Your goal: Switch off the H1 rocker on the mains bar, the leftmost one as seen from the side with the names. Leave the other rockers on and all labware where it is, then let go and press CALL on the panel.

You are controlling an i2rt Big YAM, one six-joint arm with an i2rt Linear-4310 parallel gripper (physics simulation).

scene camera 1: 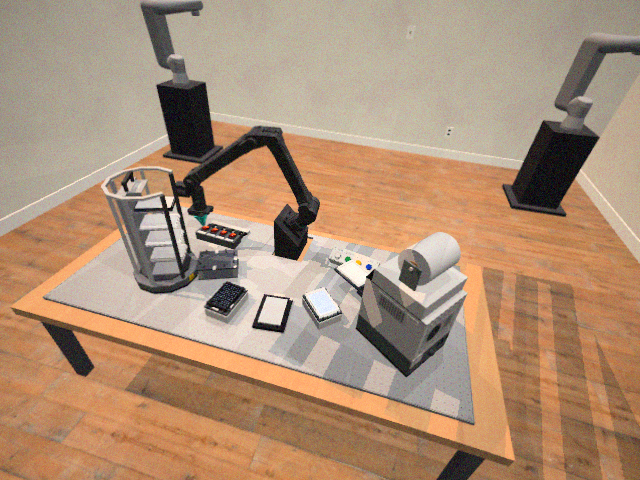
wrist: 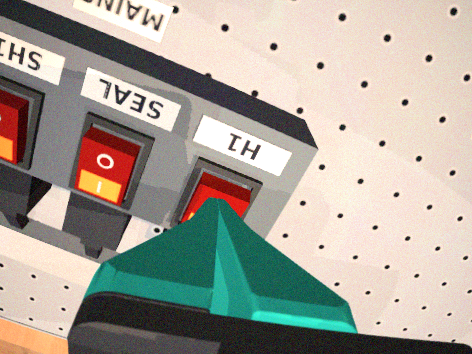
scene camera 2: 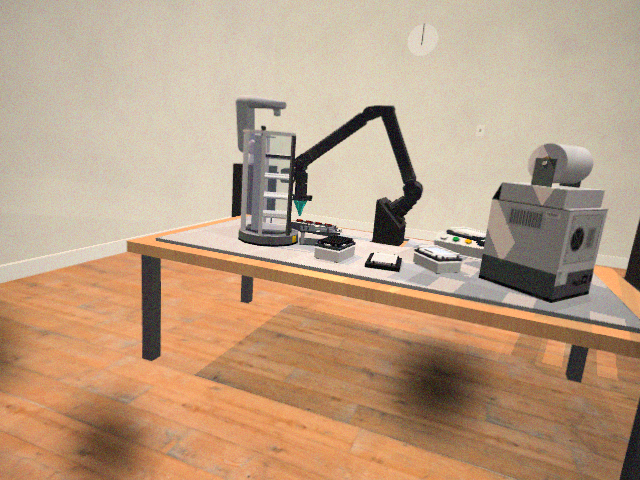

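Observation:
The grey mains bar lies at the table's back left, with red rockers. The H1 rocker is at its right end in the wrist view, partly hidden by the fingertips; its O mark is hidden and a sliver of amber shows. My gripper is shut and empty, pointing down over the H1 rocker; whether it touches is not clear. The SEAL rocker shows O and an amber I. The panel has coloured buttons; its names are not readable.
A tall shelf tower stands close beside the arm. A dark grey block lies in front of the bar. A black rack, a black-framed tray and a light plate lie further forward. A big grey machine stands right.

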